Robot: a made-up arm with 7 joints.
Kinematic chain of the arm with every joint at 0, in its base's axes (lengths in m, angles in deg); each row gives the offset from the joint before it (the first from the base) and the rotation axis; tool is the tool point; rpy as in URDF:
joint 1: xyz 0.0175 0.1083 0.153 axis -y
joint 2: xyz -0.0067 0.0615 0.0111 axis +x
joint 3: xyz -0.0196 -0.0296 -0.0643 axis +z
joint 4: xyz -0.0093 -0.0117 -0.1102 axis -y
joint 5: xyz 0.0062 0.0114 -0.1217 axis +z
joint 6: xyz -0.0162 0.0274 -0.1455 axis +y
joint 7: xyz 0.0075 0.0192 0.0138 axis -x
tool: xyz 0.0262 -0.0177 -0.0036 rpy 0 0 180
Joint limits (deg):
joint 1: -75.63..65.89
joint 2: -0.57..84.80
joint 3: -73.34..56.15
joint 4: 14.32..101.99
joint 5: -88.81..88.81
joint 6: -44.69..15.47
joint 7: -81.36..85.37
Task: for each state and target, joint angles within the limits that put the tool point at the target. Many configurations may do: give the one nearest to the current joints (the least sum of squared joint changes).
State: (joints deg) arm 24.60 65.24 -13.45 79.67 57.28 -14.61 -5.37
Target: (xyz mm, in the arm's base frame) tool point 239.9 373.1 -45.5
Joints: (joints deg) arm 13.92 54.30 -25.16 59.01 60.60 -10.62 -8.16
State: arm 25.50 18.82 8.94 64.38 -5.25 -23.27 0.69
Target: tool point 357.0 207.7 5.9
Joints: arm 43.79 7.42 -2.10 39.46 -4.03 -12.04 -5.48
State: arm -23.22 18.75 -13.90 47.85 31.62 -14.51 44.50
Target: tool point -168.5 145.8 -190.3
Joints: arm -38.38 0.80 -20.66 23.58 35.30 -6.80 39.28
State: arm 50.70 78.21 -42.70 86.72 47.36 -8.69 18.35
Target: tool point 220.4 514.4 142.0
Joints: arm 54.50 81.92 -48.22 43.56 52.92 10.29 8.08
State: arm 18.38 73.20 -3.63 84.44 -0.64 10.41 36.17
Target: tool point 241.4 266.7 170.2
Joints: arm 20.98 68.89 -8.20 96.42 -2.49 12.71 35.58
